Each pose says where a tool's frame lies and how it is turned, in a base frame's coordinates. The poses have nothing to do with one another.
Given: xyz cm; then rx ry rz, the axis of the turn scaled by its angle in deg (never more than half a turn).
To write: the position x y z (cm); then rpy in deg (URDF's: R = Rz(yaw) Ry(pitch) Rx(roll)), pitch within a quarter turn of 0, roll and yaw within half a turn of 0. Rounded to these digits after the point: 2 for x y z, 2 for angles.
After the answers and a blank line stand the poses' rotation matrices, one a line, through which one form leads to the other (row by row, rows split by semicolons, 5 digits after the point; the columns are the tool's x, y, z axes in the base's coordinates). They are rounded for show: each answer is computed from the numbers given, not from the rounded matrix.
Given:
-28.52, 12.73, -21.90, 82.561, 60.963, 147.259
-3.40, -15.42, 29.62, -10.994, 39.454, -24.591
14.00, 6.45, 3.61, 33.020, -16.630, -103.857
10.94, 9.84, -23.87, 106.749, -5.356, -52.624
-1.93, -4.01, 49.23, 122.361, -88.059, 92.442
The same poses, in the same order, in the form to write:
-28.52, 12.73, -21.90, 58.34, -48.74, 151.00
-3.40, -15.42, 29.62, -22.21, 34.94, -32.75
14.00, 6.45, 3.61, 29.10, 13.78, -103.41
10.94, 9.84, -23.87, 103.62, 33.31, -32.23
-1.93, -4.01, 49.23, -133.18, -48.62, -93.61

-0.57683 0.30519 0.75771; 0.31969 -0.76926 0.55321; 0.75171 0.56134 0.34617
0.68944 0.31884 0.65039; -0.44349 0.89574 0.03100; -0.57270 -0.30982 0.75897
-0.22522 0.82309 -0.52134; -0.94472 -0.31535 -0.08974; -0.23827 0.47231 0.84862
0.70689 0.32593 -0.62776; -0.44572 -0.48387 -0.75313; -0.54922 0.81218 -0.19677
-0.04166 -0.71741 0.69540; -0.65976 -0.50293 -0.55837; 0.75032 -0.48207 -0.45237

